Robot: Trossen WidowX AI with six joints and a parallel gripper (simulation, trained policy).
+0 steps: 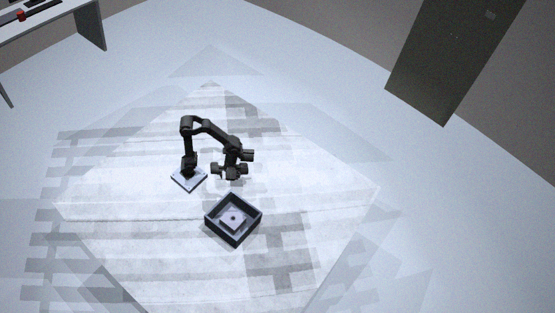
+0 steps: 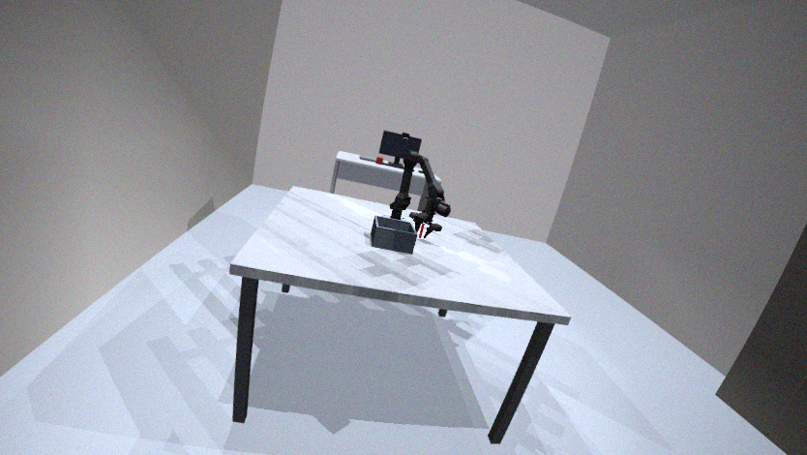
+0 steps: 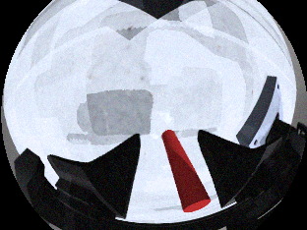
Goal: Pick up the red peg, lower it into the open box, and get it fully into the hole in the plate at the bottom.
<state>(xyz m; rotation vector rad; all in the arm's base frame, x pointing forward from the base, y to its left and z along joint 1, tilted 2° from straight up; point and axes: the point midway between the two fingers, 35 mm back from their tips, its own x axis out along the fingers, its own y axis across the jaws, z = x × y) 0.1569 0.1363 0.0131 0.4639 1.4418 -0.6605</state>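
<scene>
My gripper tip is now 19 cm short of the grey plate, 17 cm to the left of it and 4 cm below it. The rest, counted from my gripper tip: dark box (19 cm ahead, 17 cm to the right, 2 cm above); red peg (3 cm above).
</scene>
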